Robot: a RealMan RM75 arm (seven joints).
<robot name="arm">
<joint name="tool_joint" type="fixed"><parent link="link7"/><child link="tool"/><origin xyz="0 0 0" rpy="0 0 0"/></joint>
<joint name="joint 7" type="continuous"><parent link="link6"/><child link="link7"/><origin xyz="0 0 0.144" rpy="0 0 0"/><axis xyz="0 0 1"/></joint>
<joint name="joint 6" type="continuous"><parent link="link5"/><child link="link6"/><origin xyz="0 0 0" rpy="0 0 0"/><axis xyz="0 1 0"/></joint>
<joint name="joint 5" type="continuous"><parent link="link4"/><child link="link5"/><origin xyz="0 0 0.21" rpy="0 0 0"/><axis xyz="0 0 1"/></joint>
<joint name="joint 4" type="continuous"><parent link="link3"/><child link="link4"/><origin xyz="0 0 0" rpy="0 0 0"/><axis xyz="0 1 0"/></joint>
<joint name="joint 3" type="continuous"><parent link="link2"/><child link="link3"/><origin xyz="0 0 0.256" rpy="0 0 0"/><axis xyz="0 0 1"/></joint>
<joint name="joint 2" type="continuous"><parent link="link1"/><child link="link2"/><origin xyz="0 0 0" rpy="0 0 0"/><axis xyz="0 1 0"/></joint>
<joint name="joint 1" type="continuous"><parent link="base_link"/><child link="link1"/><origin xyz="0 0 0.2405" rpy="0 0 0"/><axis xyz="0 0 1"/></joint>
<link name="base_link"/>
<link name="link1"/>
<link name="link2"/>
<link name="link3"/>
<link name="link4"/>
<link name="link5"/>
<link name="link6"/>
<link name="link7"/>
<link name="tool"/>
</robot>
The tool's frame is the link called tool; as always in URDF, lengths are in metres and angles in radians. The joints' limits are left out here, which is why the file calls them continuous.
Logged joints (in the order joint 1, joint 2, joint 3, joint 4, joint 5, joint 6, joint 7), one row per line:
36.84, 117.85, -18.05, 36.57, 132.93, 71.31, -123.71
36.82, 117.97, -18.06, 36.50, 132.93, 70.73, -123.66
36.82, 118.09, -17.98, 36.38, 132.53, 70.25, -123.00
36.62, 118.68, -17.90, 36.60, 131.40, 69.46, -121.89
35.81, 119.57, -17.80, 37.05, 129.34, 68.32, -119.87
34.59, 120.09, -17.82, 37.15, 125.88, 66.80, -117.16
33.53, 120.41, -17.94, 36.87, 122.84, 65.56, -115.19
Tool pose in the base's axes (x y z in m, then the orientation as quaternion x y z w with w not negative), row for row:
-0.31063, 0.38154, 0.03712, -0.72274, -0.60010, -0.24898, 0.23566
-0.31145, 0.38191, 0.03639, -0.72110, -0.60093, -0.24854, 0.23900
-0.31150, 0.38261, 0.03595, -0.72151, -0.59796, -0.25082, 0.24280
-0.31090, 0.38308, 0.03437, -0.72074, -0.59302, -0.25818, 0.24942
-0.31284, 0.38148, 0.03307, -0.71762, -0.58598, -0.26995, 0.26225
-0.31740, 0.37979, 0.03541, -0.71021, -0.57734, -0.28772, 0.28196
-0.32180, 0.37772, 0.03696, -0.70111, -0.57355, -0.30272, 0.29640
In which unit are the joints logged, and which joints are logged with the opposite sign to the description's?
The joints are logged in degrees. Opposite sign: joint 1, joint 2, joint 3.
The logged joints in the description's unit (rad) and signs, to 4 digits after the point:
-0.6430, -2.0569, 0.3150, 0.6383, 2.3201, 1.2446, -2.1591
-0.6426, -2.0590, 0.3152, 0.6370, 2.3201, 1.2345, -2.1583
-0.6426, -2.0611, 0.3138, 0.6350, 2.3131, 1.2261, -2.1468
-0.6391, -2.0714, 0.3124, 0.6388, 2.2934, 1.2123, -2.1274
-0.6250, -2.0869, 0.3107, 0.6466, 2.2574, 1.1924, -2.0921
-0.6037, -2.0960, 0.3110, 0.6484, 2.1970, 1.1659, -2.0448
-0.5852, -2.1016, 0.3131, 0.6435, 2.1440, 1.1442, -2.0104

